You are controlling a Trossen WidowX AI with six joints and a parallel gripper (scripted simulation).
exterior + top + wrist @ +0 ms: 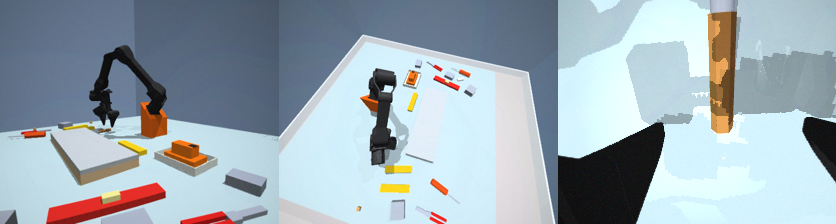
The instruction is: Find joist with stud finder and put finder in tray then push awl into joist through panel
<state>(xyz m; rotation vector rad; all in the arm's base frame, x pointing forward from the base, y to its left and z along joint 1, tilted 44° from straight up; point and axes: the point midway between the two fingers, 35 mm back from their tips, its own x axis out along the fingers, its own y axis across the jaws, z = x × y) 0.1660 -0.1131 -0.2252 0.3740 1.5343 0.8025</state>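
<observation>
Right now the brown-handled awl is 6 cm ahead of my gripper tip, 2 cm to the left of it and 2 cm below it. Round my gripper tip: red level (23 cm ahead, 66 cm to the left, 1 cm below); white tray (6 cm behind, 58 cm to the left, 2 cm below); orange stud finder (6 cm behind, 60 cm to the left, 2 cm above).
</observation>
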